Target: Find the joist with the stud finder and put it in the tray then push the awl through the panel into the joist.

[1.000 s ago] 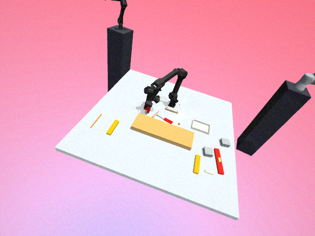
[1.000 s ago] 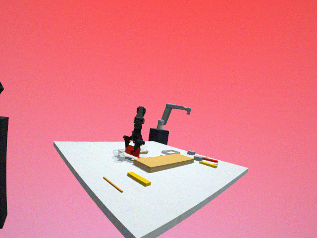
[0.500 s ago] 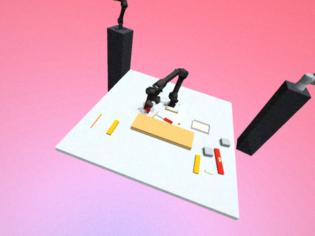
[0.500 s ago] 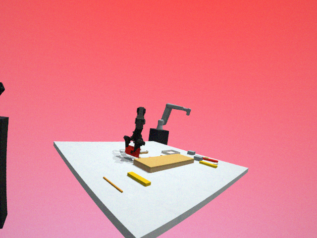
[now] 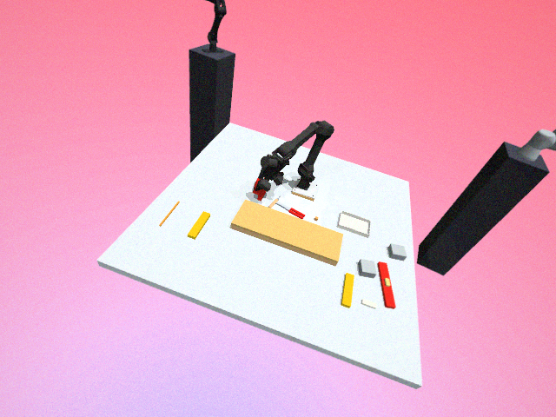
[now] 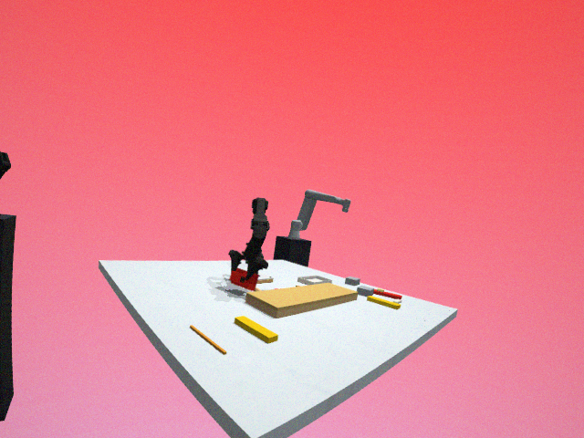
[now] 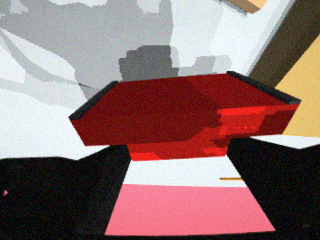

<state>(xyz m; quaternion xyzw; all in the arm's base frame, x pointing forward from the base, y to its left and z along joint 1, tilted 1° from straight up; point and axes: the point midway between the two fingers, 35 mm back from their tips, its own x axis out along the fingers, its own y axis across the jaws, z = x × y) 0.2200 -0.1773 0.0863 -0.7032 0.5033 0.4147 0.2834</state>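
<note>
Right now my gripper tip is 1 cm to the right of the red stud finder and 1 cm short of it. From my gripper tip the other things lie so: awl (11 cm to the left, 7 cm below, 3 cm behind); orange pencil (36 cm ahead, 27 cm to the right, 7 cm below); red-handled tool (20 cm to the left, 7 cm below, 1 cm behind).
</note>
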